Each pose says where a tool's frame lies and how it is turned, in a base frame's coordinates. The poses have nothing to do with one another.
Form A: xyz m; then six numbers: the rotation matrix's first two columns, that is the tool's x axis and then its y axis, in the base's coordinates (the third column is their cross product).
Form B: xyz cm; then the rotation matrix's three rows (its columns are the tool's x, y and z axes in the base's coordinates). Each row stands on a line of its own. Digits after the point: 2 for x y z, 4 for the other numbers.
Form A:
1: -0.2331 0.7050 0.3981 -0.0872 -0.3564 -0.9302 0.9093 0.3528 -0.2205
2: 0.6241 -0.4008 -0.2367 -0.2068 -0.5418 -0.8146 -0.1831 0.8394 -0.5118
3: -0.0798 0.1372 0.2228 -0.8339 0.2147 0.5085 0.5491 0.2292 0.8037
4: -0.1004 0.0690 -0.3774 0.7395 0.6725 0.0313 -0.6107 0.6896 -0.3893
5: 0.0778 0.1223 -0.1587 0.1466 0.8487 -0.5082 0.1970 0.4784 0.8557
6: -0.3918 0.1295 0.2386 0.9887 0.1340 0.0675 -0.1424 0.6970 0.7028
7: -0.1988 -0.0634 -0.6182 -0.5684 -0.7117 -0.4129 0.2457 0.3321 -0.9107
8: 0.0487 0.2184 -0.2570 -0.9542 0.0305 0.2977 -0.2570 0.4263 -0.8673
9: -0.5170 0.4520 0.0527 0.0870 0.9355 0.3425 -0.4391 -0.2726 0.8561
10: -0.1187 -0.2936 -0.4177 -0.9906 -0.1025 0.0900 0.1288 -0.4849 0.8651
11: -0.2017 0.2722 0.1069 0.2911 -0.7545 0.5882 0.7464 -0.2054 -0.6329
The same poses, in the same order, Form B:
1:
-23.31 70.50 39.81
-0.0872 0.9093 0.4068
-0.3564 0.3528 -0.8651
-0.9302 -0.2205 0.2933

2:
62.41 -40.08 -23.67
-0.2068 -0.1831 0.9611
-0.5418 0.8394 0.0433
-0.8146 -0.5118 -0.2728

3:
-7.98 13.72 22.28
-0.8339 0.5491 0.0560
0.2147 0.2292 0.9494
0.5085 0.8037 -0.3090

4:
-10.04 6.90 -37.74
0.7395 -0.6107 -0.2834
0.6725 0.6896 0.2688
0.0313 -0.3893 0.9207

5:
7.78 12.23 -15.87
0.1466 0.1970 0.9694
0.8487 0.4784 -0.2256
-0.5082 0.8557 -0.0971

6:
-39.18 12.95 23.86
0.9887 -0.1424 0.0471
0.1340 0.6970 -0.7045
0.0675 0.7028 0.7082

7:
-19.88 -6.34 -61.82
-0.5684 0.2457 0.7853
-0.7117 0.3321 -0.6191
-0.4129 -0.9107 -0.0139

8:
4.87 21.84 -25.70
-0.9542 -0.2570 -0.1534
0.0305 0.4263 -0.9041
0.2977 -0.8673 -0.3989

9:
-51.70 45.20 5.27
0.0870 -0.4391 0.8942
0.9355 -0.2726 -0.2249
0.3425 0.8561 0.3871

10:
-11.87 -29.36 -41.77
-0.9906 0.1288 -0.0450
-0.1025 -0.4849 0.8686
0.0900 0.8651 0.4935

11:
-20.17 27.22 10.69
0.2911 0.7464 0.5983
-0.7545 -0.2054 0.6233
0.5882 -0.6329 0.5034

